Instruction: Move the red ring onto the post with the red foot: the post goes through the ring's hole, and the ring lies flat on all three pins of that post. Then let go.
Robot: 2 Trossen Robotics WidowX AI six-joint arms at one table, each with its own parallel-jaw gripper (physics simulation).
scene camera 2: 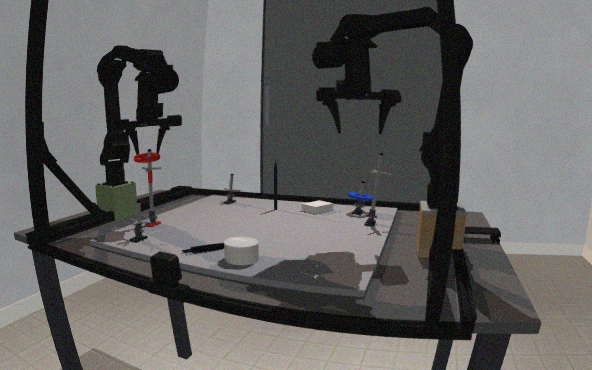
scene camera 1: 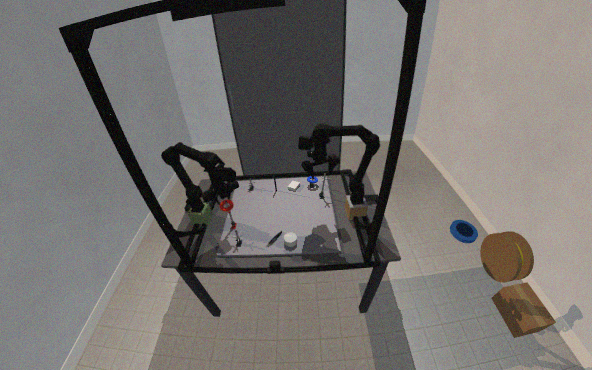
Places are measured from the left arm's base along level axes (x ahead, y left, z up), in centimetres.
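Where they show: left gripper, fingertip midpoint: point(scene camera 2: 147, 157) point(scene camera 1: 224, 202); right gripper, fingertip midpoint: point(scene camera 2: 360, 133) point(scene camera 1: 321, 176); left arm's base at its link origin: point(scene camera 2: 115, 183) point(scene camera 1: 198, 208); right arm's base at its link origin: point(scene camera 1: 356, 200).
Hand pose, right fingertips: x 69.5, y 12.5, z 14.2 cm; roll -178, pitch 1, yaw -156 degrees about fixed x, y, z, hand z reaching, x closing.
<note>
Each offset is from my right fingertips to the top centre of the thing. "pt": to the spot under its first point.
The red ring @(dy -18.5, dx -47.1, dz -4.4 cm) point(scene camera 1: 221, 205) point(scene camera 2: 140, 159) is high on the post with the red foot @(pt dy -17.2, dx -47.4, dz -16.2 cm) point(scene camera 2: 151, 200). In scene camera 2 the post's tip shows just above the ring, so the post appears to pass through its hole. The ring looks about flat and is above the post's pins @(pt dy -17.3, dx -47.0, dz -8.1 cm) point(scene camera 2: 150, 168), apart from them. The left gripper point(scene camera 2: 148, 153) is shut on the red ring from above; in scene camera 1 its fingertips are hard to make out. The right gripper point(scene camera 2: 360, 133) is open and empty, high above the back right of the board.
A blue ring @(dy +21.2, dx -5.5, dz -17.2 cm) point(scene camera 1: 308, 180) point(scene camera 2: 356, 198) is on a short post, beside a tall post @(pt dy +10.4, dx +1.5, dz -12.9 cm) point(scene camera 2: 376, 185). A short post @(pt dy -28.7, dx -41.0, dz -20.9 cm) point(scene camera 2: 138, 232) stands near the red-footed one. Another short post point(scene camera 2: 231, 187), a black spike @(dy +15.1, dx -28.6, dz -8.7 cm) point(scene camera 2: 275, 187), a white box @(dy +19.2, dx -17.5, dz -20.7 cm) point(scene camera 2: 317, 206), a white cylinder @(dy -25.4, dx -14.7, dz -19.2 cm) point(scene camera 2: 241, 251) and a black pen-like thing @(dy -24.4, dx -23.3, dz -21.7 cm) point(scene camera 2: 204, 248) are also there.
</note>
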